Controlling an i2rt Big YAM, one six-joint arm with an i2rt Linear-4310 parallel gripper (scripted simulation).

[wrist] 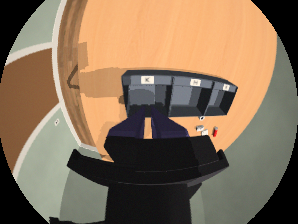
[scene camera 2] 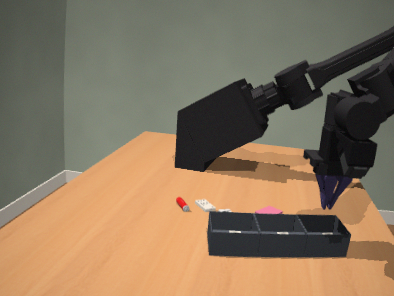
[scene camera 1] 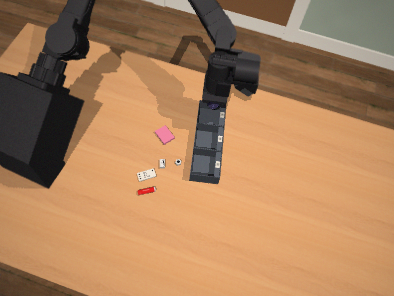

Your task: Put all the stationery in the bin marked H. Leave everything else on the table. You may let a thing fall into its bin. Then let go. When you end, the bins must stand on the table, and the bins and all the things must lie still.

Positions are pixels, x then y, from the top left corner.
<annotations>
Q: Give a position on a dark three-part bin row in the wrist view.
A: At 193, 92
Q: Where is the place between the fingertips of my gripper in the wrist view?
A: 148, 109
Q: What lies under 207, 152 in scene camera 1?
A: A dark three-part bin row.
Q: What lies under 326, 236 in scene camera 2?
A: A dark three-part bin row.
</annotations>
